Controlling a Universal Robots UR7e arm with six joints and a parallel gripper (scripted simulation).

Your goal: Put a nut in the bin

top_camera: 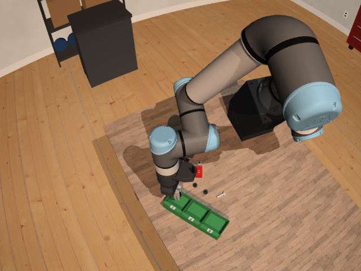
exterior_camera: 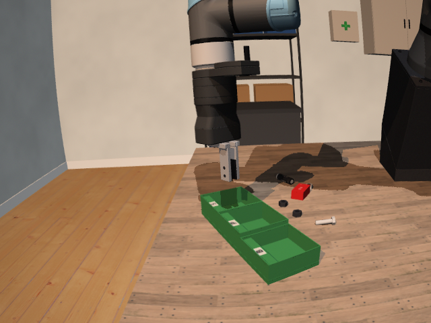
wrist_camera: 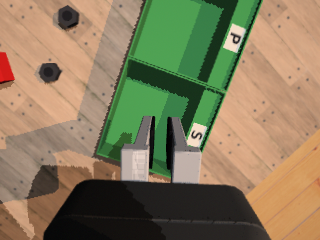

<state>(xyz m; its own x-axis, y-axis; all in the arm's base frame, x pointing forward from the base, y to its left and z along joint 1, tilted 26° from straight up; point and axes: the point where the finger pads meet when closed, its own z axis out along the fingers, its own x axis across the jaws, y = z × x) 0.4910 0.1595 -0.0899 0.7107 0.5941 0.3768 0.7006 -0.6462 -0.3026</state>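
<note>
My gripper is now 7 cm to the right of the green tray, 7 cm above it and 4 cm past it. Also, from my hand: white bolt (17 cm behind, 9 cm below, 5 cm to the left); then red block (15 cm behind, 10 cm to the right, 8 cm below); then black cylinder (18 cm to the right, 11 cm behind, 9 cm below).
</note>
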